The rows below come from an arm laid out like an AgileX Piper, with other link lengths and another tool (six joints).
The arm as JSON. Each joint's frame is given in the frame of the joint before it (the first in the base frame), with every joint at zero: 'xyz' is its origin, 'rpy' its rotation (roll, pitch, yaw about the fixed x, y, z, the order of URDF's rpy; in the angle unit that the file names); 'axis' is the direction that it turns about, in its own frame. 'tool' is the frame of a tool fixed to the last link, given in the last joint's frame.
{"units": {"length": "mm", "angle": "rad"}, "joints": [
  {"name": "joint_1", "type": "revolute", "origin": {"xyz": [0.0, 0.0, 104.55], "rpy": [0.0, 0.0, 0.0]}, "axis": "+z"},
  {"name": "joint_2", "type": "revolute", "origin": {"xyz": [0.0, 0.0, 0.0], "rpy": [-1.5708, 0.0, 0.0]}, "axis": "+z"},
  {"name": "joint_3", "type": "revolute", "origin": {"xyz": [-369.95, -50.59, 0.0], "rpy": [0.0, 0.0, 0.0]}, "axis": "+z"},
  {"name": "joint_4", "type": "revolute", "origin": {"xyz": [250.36, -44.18, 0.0], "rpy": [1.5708, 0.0, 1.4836]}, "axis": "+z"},
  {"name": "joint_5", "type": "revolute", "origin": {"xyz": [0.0, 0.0, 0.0], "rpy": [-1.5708, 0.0, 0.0]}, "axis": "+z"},
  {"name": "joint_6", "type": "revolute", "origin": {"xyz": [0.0, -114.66, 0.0], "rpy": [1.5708, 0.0, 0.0]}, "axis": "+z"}
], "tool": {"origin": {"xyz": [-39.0, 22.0, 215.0], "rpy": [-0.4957, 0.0, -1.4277]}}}
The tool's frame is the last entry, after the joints.
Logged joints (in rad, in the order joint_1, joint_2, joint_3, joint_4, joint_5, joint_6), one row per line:
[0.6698 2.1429 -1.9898 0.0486 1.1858 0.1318]
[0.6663 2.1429 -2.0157 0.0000 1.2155 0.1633]
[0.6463 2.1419 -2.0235 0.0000 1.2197 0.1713]
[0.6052 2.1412 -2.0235 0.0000 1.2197 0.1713]
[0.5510 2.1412 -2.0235 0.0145 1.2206 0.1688]
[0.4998 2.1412 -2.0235 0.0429 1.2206 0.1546]
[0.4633 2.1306 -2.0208 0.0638 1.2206 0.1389]
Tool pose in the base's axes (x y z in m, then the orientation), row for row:
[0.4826 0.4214 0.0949 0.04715 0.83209 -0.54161 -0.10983]
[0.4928 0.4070 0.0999 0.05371 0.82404 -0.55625 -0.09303]
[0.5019 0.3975 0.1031 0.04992 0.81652 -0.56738 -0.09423]
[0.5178 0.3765 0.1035 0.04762 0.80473 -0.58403 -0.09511]
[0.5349 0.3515 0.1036 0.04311 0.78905 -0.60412 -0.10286]
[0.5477 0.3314 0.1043 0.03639 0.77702 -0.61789 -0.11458]
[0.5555 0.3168 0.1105 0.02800 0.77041 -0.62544 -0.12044]
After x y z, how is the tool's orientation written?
As a quaternion, w x y z.
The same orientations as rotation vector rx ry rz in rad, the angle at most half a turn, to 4 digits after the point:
[2.5384 -1.6523 -0.3351]
[2.5039 -1.6902 -0.2827]
[2.4867 -1.7280 -0.2870]
[2.4543 -1.7812 -0.2901]
[2.4131 -1.8475 -0.3146]
[2.3861 -1.8974 -0.3519]
[2.3781 -1.9306 -0.3718]

